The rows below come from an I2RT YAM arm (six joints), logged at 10 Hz.
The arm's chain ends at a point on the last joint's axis. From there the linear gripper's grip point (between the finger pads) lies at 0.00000 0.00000 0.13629 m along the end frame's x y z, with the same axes.
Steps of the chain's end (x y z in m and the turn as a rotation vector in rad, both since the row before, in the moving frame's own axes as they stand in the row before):
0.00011, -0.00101, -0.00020, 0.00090, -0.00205, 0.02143
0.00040, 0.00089, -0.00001, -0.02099, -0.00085, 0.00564
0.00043, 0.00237, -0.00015, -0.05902, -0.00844, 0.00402
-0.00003, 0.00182, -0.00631, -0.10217, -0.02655, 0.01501
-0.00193, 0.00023, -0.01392, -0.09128, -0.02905, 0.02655
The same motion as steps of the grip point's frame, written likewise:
-0.00017, -0.00114, -0.00020, 0.00090, -0.00205, 0.02143
0.00028, 0.00375, -0.00004, -0.02099, -0.00085, 0.00564
-0.00074, 0.01041, -0.00039, -0.05902, -0.00844, 0.00402
-0.00375, 0.01569, -0.00707, -0.10217, -0.02655, 0.01501
-0.00605, 0.01260, -0.01454, -0.09128, -0.02905, 0.02655

